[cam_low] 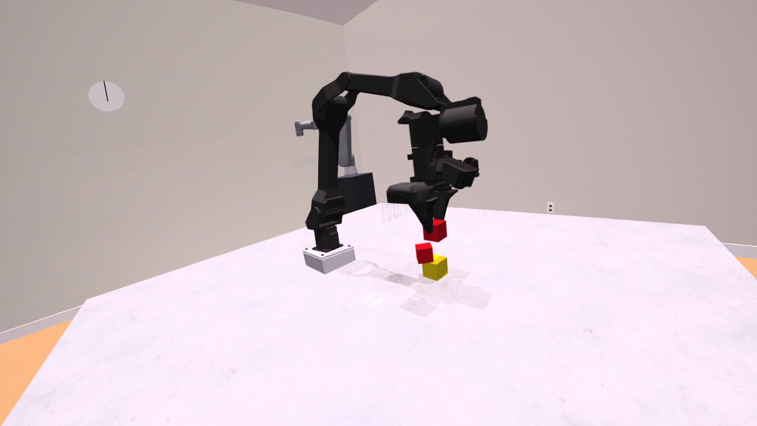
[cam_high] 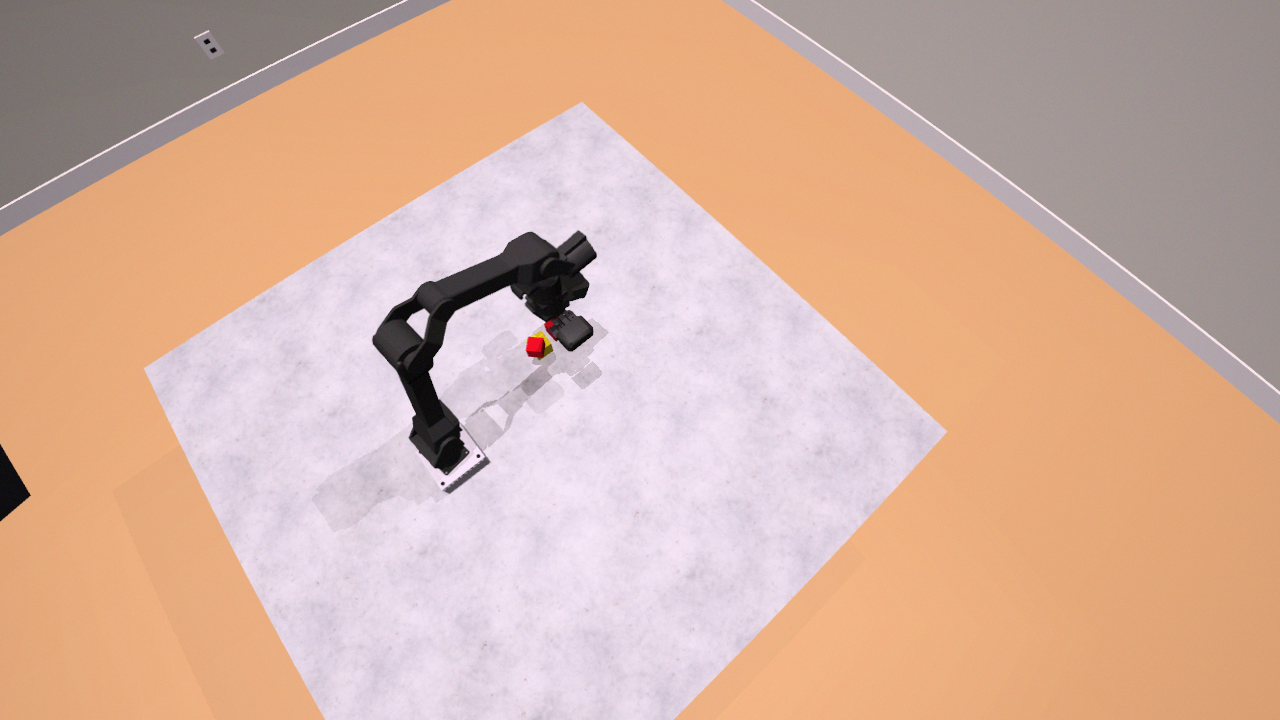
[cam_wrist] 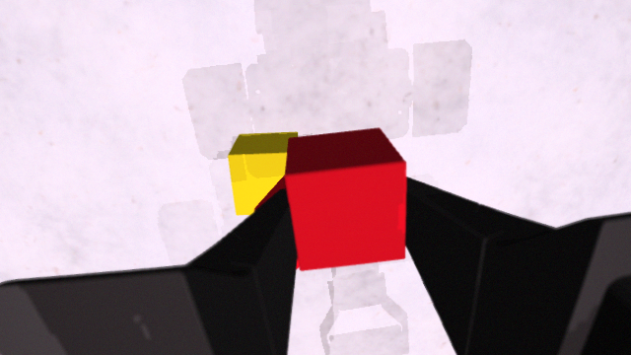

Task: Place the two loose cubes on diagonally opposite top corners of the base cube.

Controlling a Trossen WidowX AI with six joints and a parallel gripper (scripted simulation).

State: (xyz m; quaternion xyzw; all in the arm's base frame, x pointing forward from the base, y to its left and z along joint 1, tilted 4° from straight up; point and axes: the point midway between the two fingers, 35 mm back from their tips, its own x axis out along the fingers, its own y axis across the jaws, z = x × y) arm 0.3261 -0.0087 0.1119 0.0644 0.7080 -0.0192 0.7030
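My gripper tip is 30 mm past the yellow base cube, 40 mm to the right of it and 100 mm above it. Also, from my gripper tip: red cube right at my gripper tip.
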